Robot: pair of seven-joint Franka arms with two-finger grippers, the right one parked.
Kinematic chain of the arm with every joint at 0, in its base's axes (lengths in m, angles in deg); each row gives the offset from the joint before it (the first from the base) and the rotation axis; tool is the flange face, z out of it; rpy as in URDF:
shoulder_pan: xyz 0 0 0.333 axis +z
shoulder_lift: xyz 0 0 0 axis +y
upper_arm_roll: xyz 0 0 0.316 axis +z
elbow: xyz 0.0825 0 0 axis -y
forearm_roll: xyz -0.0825 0 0.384 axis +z
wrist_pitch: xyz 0 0 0 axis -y
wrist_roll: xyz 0.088 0 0 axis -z
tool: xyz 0 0 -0.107 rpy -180 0 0
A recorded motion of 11 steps. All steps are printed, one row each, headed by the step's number.
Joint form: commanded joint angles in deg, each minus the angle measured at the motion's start. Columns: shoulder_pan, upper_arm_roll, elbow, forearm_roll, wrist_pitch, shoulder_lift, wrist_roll.
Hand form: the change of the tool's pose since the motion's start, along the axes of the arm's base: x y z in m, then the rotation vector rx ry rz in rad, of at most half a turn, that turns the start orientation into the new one. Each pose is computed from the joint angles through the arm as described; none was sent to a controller.
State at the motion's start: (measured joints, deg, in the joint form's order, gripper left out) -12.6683 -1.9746 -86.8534 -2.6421 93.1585 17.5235 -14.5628
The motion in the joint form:
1: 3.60 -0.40 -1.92 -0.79 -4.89 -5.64 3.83
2: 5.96 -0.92 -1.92 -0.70 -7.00 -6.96 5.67
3: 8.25 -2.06 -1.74 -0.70 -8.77 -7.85 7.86
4: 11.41 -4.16 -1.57 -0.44 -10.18 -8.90 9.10
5: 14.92 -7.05 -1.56 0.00 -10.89 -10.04 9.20
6: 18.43 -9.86 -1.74 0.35 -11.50 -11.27 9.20
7: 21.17 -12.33 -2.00 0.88 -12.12 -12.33 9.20
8: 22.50 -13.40 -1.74 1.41 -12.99 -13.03 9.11
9: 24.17 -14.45 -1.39 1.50 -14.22 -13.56 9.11
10: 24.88 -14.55 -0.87 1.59 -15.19 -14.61 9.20
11: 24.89 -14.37 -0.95 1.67 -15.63 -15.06 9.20
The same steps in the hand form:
1: -0.0221 0.0382 0.0400 -0.0219 0.0216 -0.0118
2: -0.0271 0.0588 0.0515 -0.0264 0.0341 -0.0134
3: -0.0316 0.0720 0.0603 -0.0363 0.0453 -0.0322
4: -0.0364 0.0851 0.0711 -0.0411 0.0473 -0.0365
5: -0.0413 0.0941 0.0823 -0.0395 0.0383 -0.0287
6: -0.0470 0.1030 0.0928 -0.0364 0.0293 -0.0176
7: -0.0527 0.1074 0.1008 -0.0277 0.0248 -0.0141
8: -0.0570 0.1112 0.1086 -0.0168 0.0222 -0.0090
9: -0.0611 0.1175 0.1152 -0.0136 0.0279 0.0011
10: -0.0669 0.1227 0.1279 -0.0082 0.0175 0.0098
11: -0.0698 0.1242 0.1308 -0.0044 0.0188 0.0129

